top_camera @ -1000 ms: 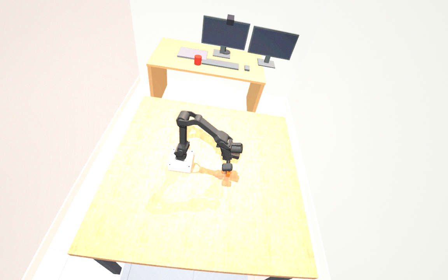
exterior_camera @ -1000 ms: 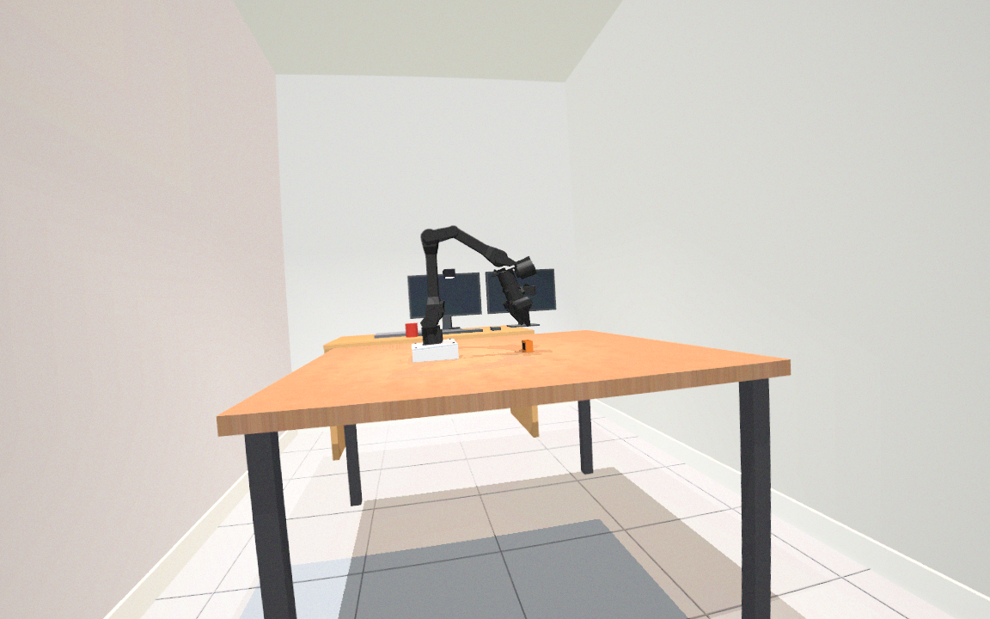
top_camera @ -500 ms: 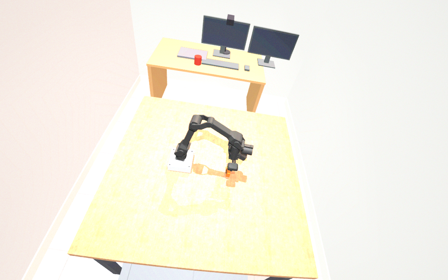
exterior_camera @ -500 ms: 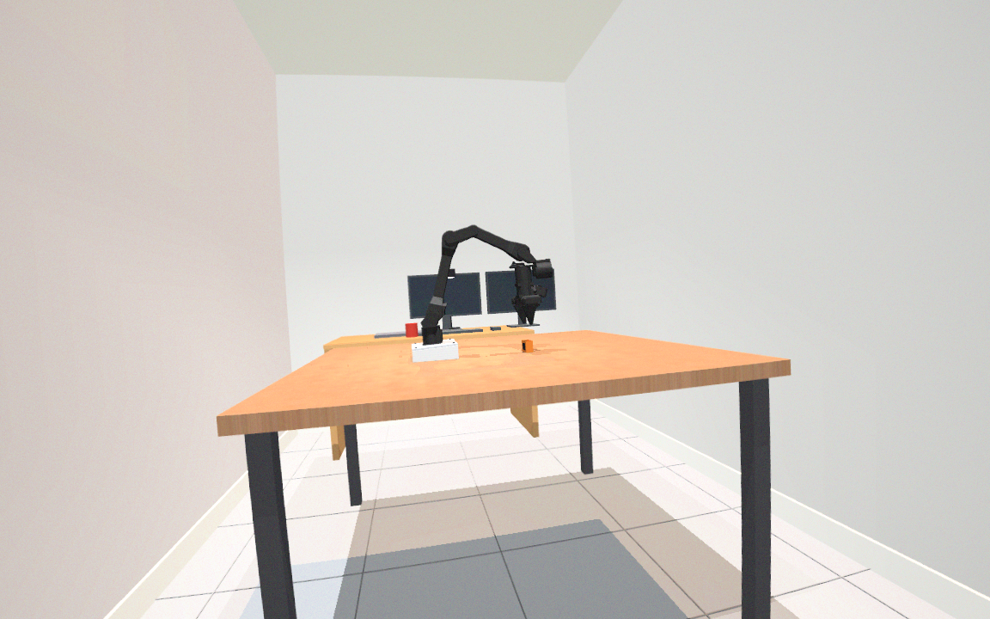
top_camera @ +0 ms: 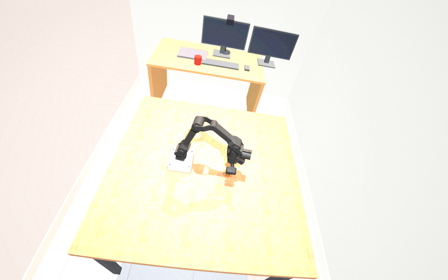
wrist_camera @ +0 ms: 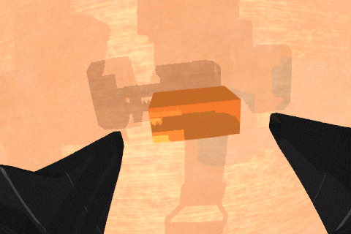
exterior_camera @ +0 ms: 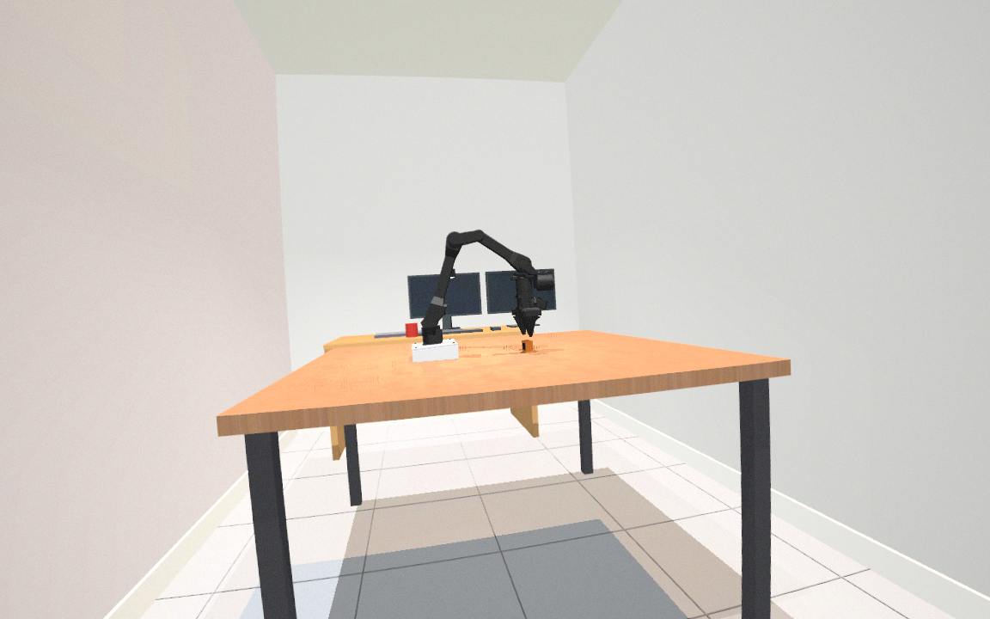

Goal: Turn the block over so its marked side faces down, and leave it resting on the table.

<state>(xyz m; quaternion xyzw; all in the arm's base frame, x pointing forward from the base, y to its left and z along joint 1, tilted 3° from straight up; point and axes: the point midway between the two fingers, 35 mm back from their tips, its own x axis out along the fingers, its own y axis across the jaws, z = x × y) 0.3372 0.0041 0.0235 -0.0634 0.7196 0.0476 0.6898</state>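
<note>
Right now my gripper tip is 10 mm past the orange block and 40 mm above it.
</note>
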